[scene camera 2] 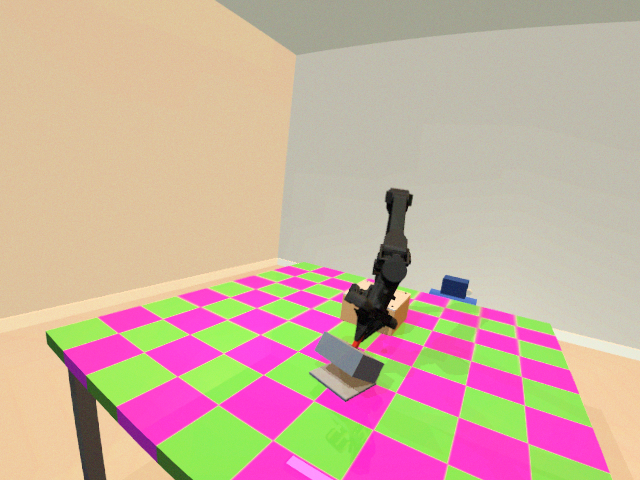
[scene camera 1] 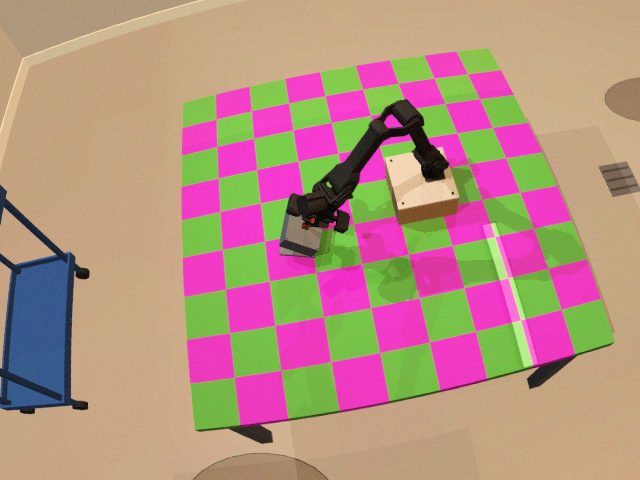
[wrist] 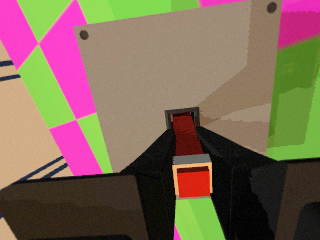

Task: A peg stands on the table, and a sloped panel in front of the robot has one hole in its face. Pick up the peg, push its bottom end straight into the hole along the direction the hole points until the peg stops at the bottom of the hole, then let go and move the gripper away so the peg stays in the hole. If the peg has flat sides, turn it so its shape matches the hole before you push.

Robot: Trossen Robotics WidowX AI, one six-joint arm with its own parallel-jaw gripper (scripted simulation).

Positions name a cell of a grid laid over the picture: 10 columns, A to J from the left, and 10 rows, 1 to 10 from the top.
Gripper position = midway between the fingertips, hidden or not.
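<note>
Gripper (scene camera 2: F8) present with a grey sloped panel (scene camera 2: F8). Second view of the gripper (scene camera 1: E5) and of the panel (scene camera 1: E6). At the wrist: the gripper (wrist: F6), holding a red square peg (wrist: G8), and the panel (wrist: E3).
</note>
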